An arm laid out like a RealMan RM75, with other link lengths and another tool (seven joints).
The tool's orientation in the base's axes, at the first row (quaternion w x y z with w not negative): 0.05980 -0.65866 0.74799 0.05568
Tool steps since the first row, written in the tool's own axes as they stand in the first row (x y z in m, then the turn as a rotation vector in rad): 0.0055 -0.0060 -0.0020 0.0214 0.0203 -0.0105; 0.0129 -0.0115 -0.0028 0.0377 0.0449 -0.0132; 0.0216 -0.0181 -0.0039 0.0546 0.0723 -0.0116; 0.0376 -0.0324 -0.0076 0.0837 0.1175 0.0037; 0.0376 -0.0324 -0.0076 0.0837 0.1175 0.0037; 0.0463 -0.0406 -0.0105 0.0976 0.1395 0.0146
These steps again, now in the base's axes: 0.0052 -0.0065 0.0011 -0.0230 -0.0201 0.0070; 0.0097 -0.0145 0.0006 -0.0495 -0.0334 0.0071; 0.0152 -0.0241 0.0002 -0.0787 -0.0462 0.0029; 0.0273 -0.0421 0.0012 -0.1270 -0.0665 -0.0167; 0.0273 -0.0421 0.0012 -0.1270 -0.0665 -0.0167; 0.0343 -0.0521 0.0026 -0.1504 -0.0756 -0.0297
